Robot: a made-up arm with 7 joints.
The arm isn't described. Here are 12 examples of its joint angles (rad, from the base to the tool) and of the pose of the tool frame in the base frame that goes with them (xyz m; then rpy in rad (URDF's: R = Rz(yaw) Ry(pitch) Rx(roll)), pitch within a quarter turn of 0, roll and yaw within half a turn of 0).
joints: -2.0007 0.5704 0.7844 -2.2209 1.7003 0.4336 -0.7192
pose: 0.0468 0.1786 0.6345 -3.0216 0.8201 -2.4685
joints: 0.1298 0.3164 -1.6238 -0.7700 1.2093 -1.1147 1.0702
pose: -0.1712 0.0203 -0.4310 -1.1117 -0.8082 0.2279
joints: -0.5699 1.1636 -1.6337 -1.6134 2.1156 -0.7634 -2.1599
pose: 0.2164 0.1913 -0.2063 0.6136 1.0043 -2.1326
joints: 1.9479 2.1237 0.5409 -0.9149 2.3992 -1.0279 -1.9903
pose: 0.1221 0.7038 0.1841 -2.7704 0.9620 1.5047
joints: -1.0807 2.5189 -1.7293 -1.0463 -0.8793 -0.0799 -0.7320
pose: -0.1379 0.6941 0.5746 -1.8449 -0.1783 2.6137
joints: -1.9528 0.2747 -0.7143 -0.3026 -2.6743 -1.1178 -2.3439
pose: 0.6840 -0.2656 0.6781 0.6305 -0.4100 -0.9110
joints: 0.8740 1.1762 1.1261 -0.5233 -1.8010 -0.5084 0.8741
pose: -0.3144 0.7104 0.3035 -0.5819 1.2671 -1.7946
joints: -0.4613 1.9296 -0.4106 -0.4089 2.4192 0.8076 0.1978
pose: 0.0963 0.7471 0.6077 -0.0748 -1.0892 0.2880
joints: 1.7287 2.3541 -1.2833 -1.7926 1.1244 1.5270 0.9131
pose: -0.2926 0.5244 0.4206 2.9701 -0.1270 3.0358
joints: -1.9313 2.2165 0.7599 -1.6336 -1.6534 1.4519 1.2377
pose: -0.4796 0.2524 0.5448 -0.6434 -0.2324 -2.5520
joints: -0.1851 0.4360 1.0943 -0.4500 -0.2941 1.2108 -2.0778
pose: 0.1268 0.4255 -0.3055 -0.6581 -0.1222 -2.2178
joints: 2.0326 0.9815 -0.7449 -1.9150 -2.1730 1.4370 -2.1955
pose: -0.5197 0.0282 0.2937 -0.3669 -0.5769 0.6807
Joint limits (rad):
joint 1: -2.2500..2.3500
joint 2: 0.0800..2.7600
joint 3: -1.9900..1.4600
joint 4: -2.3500..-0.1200
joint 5: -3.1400..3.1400
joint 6: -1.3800..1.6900
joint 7: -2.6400..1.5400
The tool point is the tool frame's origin. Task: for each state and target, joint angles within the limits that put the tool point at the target. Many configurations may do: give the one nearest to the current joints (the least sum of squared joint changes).
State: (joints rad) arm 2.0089 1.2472 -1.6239 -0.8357 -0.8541 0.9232 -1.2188
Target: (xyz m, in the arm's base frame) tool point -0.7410 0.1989 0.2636
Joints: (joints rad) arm 1.4313 0.9652 -1.4253 -0.9811 -0.8739 0.9156 -1.2245
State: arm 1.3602 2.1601 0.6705 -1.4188 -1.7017 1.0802 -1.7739
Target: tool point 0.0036 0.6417 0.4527
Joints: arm 1.4514 1.4576 1.0629 -1.3092 -1.7157 1.0177 -1.8274
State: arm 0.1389 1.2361 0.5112 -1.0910 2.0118 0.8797 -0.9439
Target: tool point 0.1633 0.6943 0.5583
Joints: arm -0.0421 1.7199 0.4634 -0.7130 2.0425 1.0877 -0.7030
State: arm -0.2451 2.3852 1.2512 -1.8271 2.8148 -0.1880 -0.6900
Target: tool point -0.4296 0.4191 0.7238
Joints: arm -0.9462 2.2621 1.4600 -0.8690 2.9567 -0.0949 -0.6102
